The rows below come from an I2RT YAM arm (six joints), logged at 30 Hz.
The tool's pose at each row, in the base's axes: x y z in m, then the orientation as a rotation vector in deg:
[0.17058 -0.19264 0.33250 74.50 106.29 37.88]
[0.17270 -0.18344 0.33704 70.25 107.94 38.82]
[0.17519 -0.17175 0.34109 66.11 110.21 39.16]
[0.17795 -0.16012 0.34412 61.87 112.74 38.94]
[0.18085 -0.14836 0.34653 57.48 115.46 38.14]
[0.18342 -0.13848 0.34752 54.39 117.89 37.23]
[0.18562 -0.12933 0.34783 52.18 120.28 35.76]
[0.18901 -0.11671 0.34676 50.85 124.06 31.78]
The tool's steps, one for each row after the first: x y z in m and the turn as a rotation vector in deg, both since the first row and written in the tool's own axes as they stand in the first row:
[0.00691 0.00781 -0.00099 -1.74 1.35 -2.94]
[0.01622 0.01632 -0.00142 -2.78 2.92 -6.15]
[0.02573 0.02417 -0.00104 -3.41 4.47 -9.66]
[0.03550 0.03166 -0.00019 -3.66 5.94 -13.49]
[0.04399 0.03724 0.00122 -3.35 7.24 -16.38]
[0.05207 0.04185 0.00274 -2.36 8.26 -18.85]
[0.06357 0.04725 0.00598 1.03 9.09 -21.81]

